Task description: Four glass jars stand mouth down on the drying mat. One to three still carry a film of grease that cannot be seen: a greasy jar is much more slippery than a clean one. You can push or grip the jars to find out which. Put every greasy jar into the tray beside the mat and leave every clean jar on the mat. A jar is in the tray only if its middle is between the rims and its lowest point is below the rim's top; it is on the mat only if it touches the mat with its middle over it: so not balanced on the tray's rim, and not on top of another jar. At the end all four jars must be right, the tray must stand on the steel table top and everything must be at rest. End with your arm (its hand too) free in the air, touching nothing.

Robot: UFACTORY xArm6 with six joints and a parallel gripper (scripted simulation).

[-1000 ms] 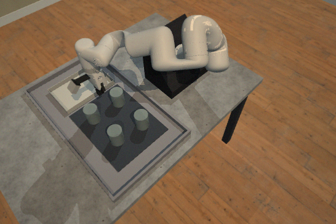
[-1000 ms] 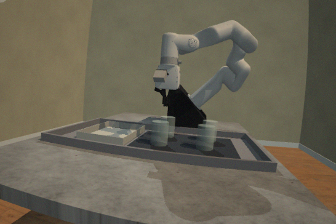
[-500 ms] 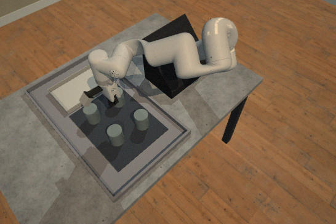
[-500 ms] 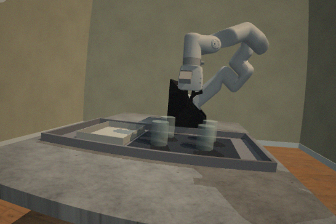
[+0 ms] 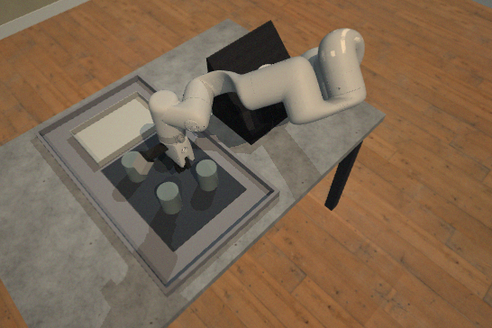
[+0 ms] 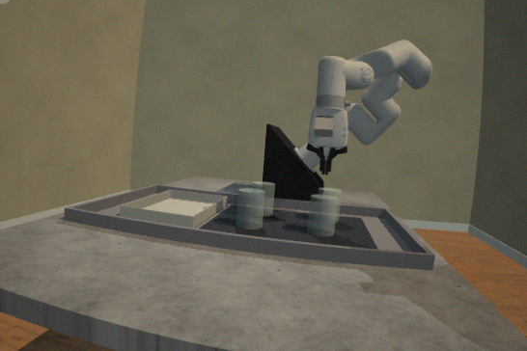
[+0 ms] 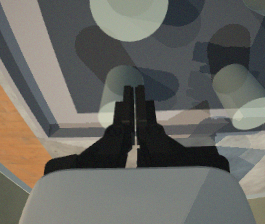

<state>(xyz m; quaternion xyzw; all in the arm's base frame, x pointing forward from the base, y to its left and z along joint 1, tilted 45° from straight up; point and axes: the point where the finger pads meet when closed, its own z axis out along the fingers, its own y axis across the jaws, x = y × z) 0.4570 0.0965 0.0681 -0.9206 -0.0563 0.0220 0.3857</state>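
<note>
Now: hand 160 mm above the dark mat, 80 mm to the left of it and 10 mm short of it. Also, from my hand: cream tray (390 mm to the right, 150 mm below, 40 mm ahead).
</note>
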